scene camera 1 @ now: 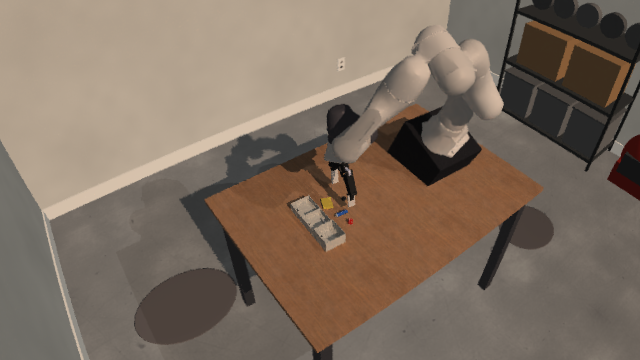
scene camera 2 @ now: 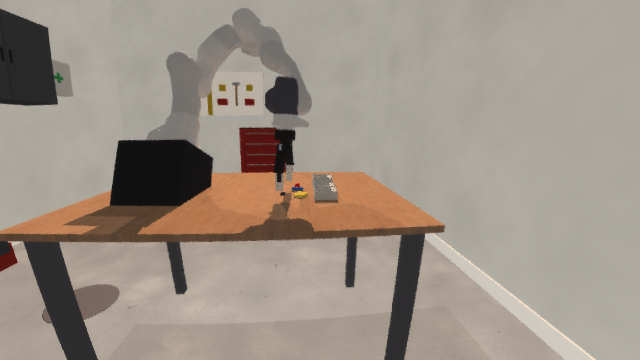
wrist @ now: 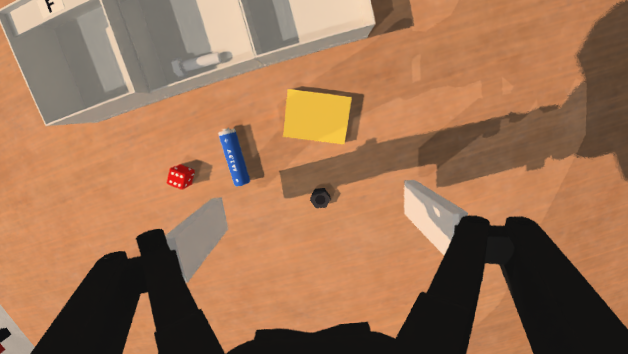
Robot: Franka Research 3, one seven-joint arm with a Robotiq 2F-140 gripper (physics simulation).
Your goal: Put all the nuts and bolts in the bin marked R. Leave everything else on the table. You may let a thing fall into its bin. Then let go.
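A black hex nut [scene camera 1: 343, 199] [scene camera 2: 282, 193] [wrist: 320, 198] lies on the table. My gripper [scene camera 1: 343, 190] [scene camera 2: 284, 180] [wrist: 314, 205] is open and empty, with its fingers spread wide above the table; in the wrist view the nut shows between and slightly ahead of the fingertips. A silver-grey bolt [wrist: 202, 62] lies in the middle compartment of the grey three-part bin tray [scene camera 1: 335, 243] [scene camera 2: 325, 193] [wrist: 100, 115]. In the wrist view the end compartment on the left is marked F; the other labels are outside that view.
A yellow block [scene camera 1: 327, 203] [scene camera 2: 300, 195] [wrist: 318, 116], a blue battery [scene camera 1: 341, 213] [scene camera 2: 297, 189] [wrist: 234, 158] and a red die [scene camera 1: 350, 221] [scene camera 2: 297, 185] [wrist: 180, 176] lie on the wooden table [scene camera 1: 425, 235] [scene camera 2: 380, 215] between the nut and the tray or beside them.
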